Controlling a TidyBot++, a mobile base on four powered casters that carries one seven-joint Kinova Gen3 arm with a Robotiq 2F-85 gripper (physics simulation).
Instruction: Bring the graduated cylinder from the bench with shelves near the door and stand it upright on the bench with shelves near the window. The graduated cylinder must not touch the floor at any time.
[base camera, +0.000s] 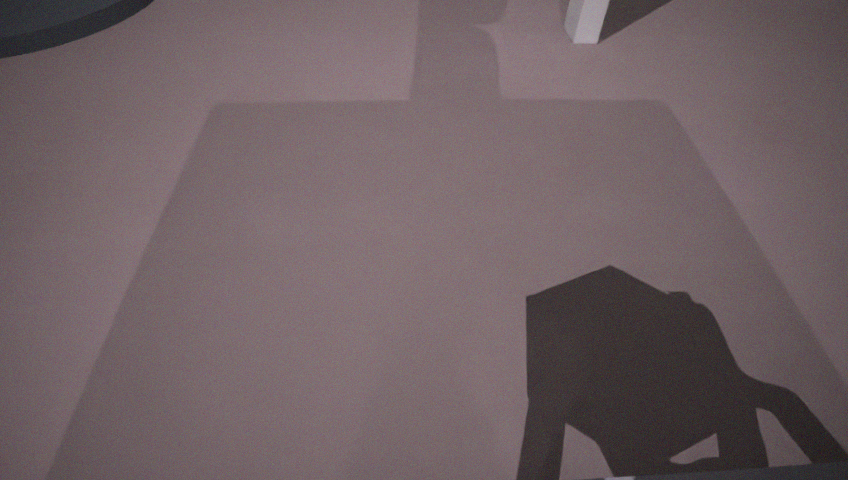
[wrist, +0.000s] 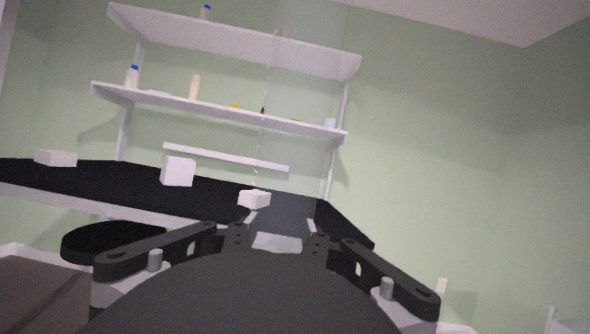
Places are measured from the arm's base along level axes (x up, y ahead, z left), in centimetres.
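Where they show: gripper, fingertip midpoint: (wrist: 280, 225).
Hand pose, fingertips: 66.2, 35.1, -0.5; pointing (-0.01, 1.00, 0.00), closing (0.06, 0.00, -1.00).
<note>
After its pixels a point has its place, as x, y, z.
My gripper (wrist: 280, 225) @(66.2, 35.1, -0.5) is shut on the graduated cylinder (wrist: 295, 150) @(72.7, 28.2, -0.4). The clear, see-through cylinder rises from between the fingertips past the top of the wrist view, with faint marks along its left edge. A bench (wrist: 95, 182) @(51.7, 85.3, 69.7) with a black top and white frame stands ahead, with two white shelves (wrist: 220, 111) @(95.5, 127.6, 47.1) (wrist: 230, 42) @(141.2, 133.3, 52.1) above it. The cylinder shows in front of the bench and shelves; its lower end is hidden, and contact with the bench cannot be told. The gripper does not show in the base camera view.
White boxes (wrist: 177, 171) @(58.6, 105.4, 52.2) (wrist: 254, 199) (wrist: 56, 158) @(55.3, 96.2, 100.5) sit on the bench. Bottles (wrist: 131, 77) @(106.7, 131.0, 107.6) and small items stand on the shelves. A stool's black seat (wrist: 115, 240) @(26.3, 94.4, 66.6) is at the lower left; its dark base (base camera: 65, 23) @(-36.8, 83.5, 55.0) is at the upper left. A white leg (base camera: 587, 22) @(-36.1, 79.8, -27.2) stands ahead.
</note>
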